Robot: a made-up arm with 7 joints.
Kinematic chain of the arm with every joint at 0, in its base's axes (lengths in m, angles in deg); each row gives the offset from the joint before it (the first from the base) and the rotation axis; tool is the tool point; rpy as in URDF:
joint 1: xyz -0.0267 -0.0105 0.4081 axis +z
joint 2: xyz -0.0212 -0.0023 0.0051 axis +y
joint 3: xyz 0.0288 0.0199 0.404 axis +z
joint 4: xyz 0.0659 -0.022 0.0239 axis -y
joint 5: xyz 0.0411 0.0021 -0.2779 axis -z
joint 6: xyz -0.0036 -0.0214 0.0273 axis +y
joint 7: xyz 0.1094 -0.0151 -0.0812 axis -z
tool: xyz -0.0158 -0.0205 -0.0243 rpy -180 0 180
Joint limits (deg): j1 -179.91..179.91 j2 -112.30..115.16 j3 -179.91..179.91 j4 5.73..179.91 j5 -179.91..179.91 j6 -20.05..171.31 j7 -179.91..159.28
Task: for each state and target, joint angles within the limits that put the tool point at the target. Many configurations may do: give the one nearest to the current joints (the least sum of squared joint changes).
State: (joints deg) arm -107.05 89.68 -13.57 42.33 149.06 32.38 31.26
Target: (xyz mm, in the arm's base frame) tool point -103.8 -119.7 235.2
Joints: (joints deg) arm -105.04 68.71 -18.17 22.91 146.93 21.87 30.96
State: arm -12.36 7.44 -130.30 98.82 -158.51 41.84 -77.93
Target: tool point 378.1 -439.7 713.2
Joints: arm 3.93 47.07 -92.99 95.17 -158.09 36.31 -77.48
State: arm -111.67 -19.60 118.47 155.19 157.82 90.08 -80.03
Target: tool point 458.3 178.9 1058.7
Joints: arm -130.78 -23.36 112.67 133.34 152.30 85.18 -78.95
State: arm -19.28 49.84 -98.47 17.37 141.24 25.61 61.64
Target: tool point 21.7 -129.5 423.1
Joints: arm 4.12 49.66 -85.88 10.90 144.68 26.24 59.12
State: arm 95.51 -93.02 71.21 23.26 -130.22 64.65 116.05
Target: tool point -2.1 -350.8 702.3
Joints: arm 128.08 -105.31 41.39 33.28 -126.05 77.66 114.88
